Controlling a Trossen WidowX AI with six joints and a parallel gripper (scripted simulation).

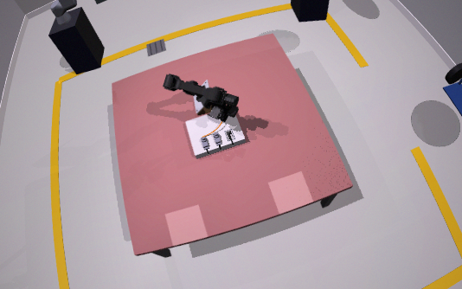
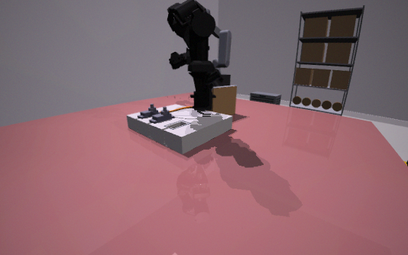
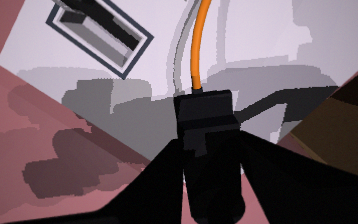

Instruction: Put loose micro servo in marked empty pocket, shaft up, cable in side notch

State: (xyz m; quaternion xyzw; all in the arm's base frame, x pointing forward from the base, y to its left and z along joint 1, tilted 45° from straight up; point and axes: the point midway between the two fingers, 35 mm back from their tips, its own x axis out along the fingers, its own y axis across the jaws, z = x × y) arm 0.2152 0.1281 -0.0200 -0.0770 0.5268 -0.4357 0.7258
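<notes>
Now: the white deck block 7 cm to the right of my gripper tip and 10 cm below it.
</notes>
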